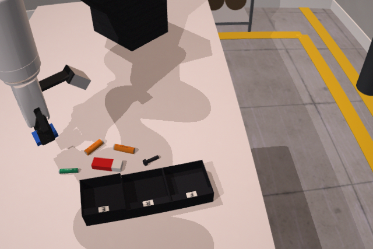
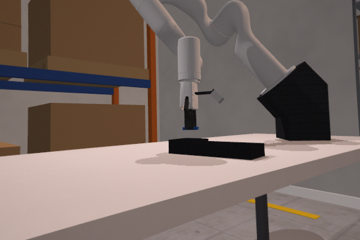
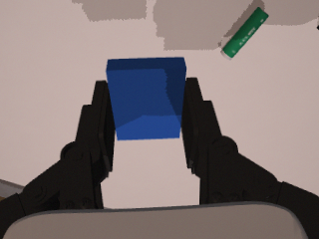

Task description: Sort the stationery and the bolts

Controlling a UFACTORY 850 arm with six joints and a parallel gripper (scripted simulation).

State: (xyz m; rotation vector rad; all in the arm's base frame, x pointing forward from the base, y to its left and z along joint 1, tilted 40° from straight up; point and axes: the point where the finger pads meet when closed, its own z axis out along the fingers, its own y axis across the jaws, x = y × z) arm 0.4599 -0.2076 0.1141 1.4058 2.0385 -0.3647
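Now: the eraser 80 mm ahead of my hand, 120 mm to the left of it and 70 mm below it. The rest, counted from my hand: blue block 20 mm below; green battery 70 mm ahead, 30 mm to the left, 80 mm below; orange marker 50 mm ahead, 160 mm to the left, 70 mm below.
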